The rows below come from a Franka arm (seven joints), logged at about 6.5 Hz.
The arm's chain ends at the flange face. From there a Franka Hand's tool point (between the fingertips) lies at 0.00 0.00 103.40 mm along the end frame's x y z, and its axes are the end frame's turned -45 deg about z.
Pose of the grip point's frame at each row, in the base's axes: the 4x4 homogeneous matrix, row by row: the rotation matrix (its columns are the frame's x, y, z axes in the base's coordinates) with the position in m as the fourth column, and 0 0 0 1 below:
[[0.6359, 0.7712, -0.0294, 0.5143], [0.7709, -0.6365, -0.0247, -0.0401], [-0.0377, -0.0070, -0.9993, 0.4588], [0, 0, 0, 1]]
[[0.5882, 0.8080, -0.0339, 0.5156], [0.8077, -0.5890, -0.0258, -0.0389], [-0.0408, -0.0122, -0.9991, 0.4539], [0, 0, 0, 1]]
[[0.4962, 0.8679, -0.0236, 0.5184], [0.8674, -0.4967, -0.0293, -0.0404], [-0.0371, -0.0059, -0.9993, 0.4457], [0, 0, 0, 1]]
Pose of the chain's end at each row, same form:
[[0.9950, 0.0957, -0.0294, 0.5173], [0.0950, -0.9952, -0.0247, -0.0375], [-0.0316, 0.0217, -0.9993, 0.5621], [0, 0, 0, 1]]
[[0.9873, 0.1554, -0.0339, 0.5191], [0.1546, -0.9876, -0.0258, -0.0362], [-0.0375, 0.0202, -0.9991, 0.5572], [0, 0, 0, 1]]
[[0.9646, 0.2628, -0.0236, 0.5208], [0.2621, -0.9646, -0.0293, -0.0374], [-0.0304, 0.0221, -0.9993, 0.5490], [0, 0, 0, 1]]

